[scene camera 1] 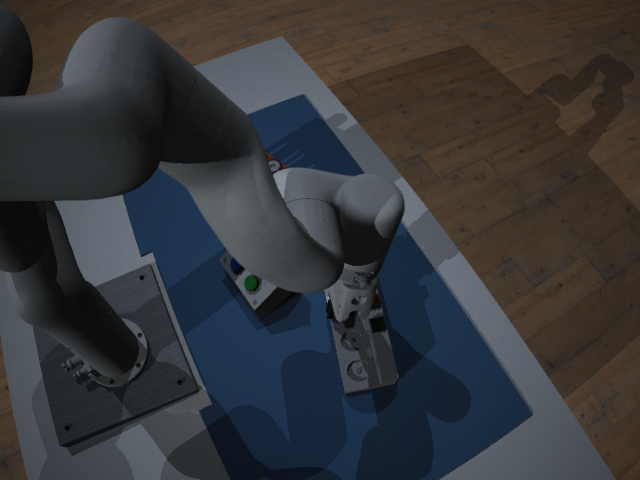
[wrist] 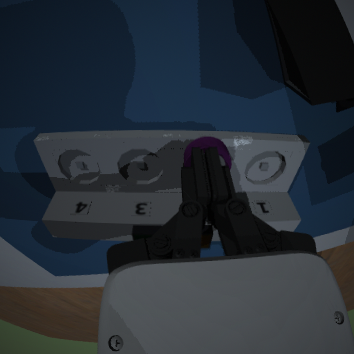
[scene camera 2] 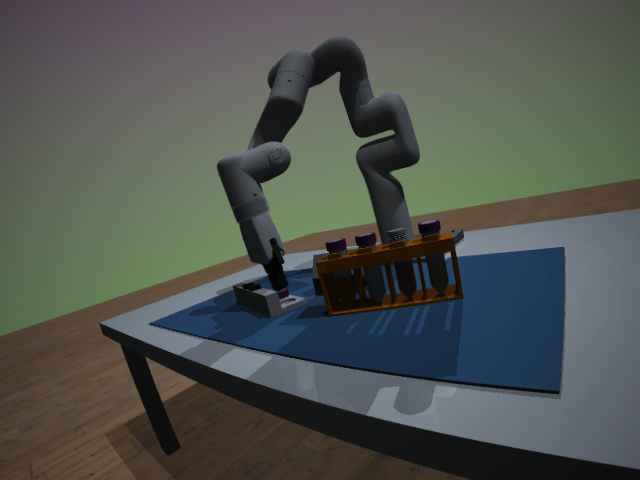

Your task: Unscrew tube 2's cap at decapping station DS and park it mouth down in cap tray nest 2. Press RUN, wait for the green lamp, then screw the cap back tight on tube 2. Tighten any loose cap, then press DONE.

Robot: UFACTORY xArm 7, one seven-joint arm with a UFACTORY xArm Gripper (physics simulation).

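Places are measured from the arm's base along level axes (x ahead, y left, z up), in metres.
Pixels of known places: gripper, fingertip midpoint: (scene camera 1: pixel 335 313) (wrist: pixel 201 161) (scene camera 2: pixel 281 288); arm's base, link origin: (scene camera 1: pixel 115 352).
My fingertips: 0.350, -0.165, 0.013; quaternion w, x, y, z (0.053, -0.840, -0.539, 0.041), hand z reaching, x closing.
Ahead of a thing's pixels: the offset from my fingertips to its top centre, as dx, dy, dz. "*": to the spot under its first point. Level surfaces: height alone.
The grey cap tray {+0.019, -0.032, +0.026} (wrist: pixel 105 207) (scene camera 1: pixel 377 367) (scene camera 2: pixel 263 300) has nests numbered 1, 3 and 4 showing empty. A purple cap {+0.008, +0.002, -0.002} (wrist: pixel 208 141) (scene camera 2: pixel 284 293) sits in the nest between 1 and 3, whose number my fingers hide. My gripper (wrist: pixel 201 161) (scene camera 2: pixel 281 286) (scene camera 1: pixel 347 324) is shut, with nothing between the fingers. Its tips point down onto the top of that cap. In scene camera 2 an orange rack {+0.049, +0.275, +0.075} (scene camera 2: pixel 390 252) holds several tubes. Three wear purple caps, and one tube {* +0.058, +0.305, +0.086} (scene camera 2: pixel 396 234) shows a bare grey threaded top.
A button box {-0.062, +0.132, +0.056} (scene camera 1: pixel 263 295) with a green button {-0.084, +0.110, +0.047} (scene camera 1: pixel 251 283) and a blue button {-0.084, +0.155, +0.047} (scene camera 1: pixel 236 266) stands left of the tray on the blue mat {dz -0.028} (scene camera 1: pixel 270 381). A dark box (wrist: pixel 309 53) shows at the wrist view's upper right. The arm's base plate (scene camera 1: pixel 151 305) is at the left.
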